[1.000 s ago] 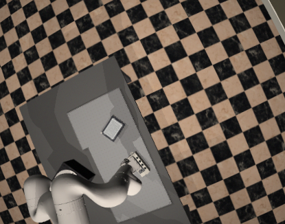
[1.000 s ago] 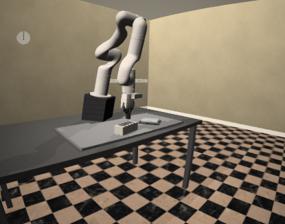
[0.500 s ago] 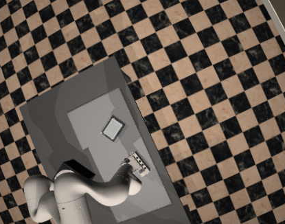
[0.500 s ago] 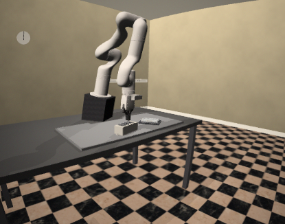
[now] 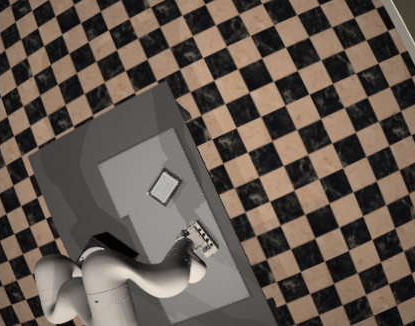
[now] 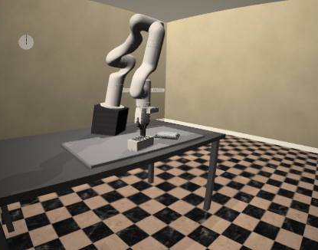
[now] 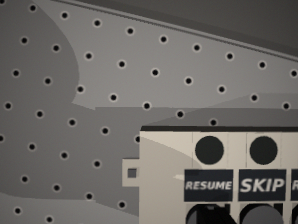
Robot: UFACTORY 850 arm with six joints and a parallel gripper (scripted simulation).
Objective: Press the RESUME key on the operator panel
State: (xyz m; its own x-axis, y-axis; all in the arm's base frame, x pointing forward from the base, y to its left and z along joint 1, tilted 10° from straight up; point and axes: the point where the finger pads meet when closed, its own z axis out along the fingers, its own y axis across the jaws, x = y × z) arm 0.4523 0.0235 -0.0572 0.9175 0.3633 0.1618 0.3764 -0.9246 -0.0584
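The operator panel lies 2 cm ahead of my hand, 4 cm to the right of it and 4 cm below it. Round my hand: flat dotted tray 8 cm behind, 25 cm to the left, 6 cm below.
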